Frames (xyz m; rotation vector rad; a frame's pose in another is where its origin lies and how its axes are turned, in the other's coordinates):
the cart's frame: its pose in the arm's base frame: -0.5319 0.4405 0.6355 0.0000 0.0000 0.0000
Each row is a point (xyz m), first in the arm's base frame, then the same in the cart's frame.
Working: the arm's base frame: its pose in the cart's frame: 0.5319 -0.4405 -0.6355 0.0000 0.0000 0.0000

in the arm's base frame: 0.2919 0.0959 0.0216
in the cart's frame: 0.8238 -0.3446 -0.6139
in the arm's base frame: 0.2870 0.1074 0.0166
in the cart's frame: 0.8189 -0.3331 -0.6189
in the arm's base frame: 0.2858 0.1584 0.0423
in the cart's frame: 0.8177 -0.2821 -0.5932
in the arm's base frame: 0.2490 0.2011 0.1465
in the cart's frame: 0.7809 -0.2394 -0.4890
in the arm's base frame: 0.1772 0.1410 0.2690
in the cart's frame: 0.7091 -0.2995 -0.3665
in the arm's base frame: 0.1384 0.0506 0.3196
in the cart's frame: 0.6703 -0.3899 -0.3159
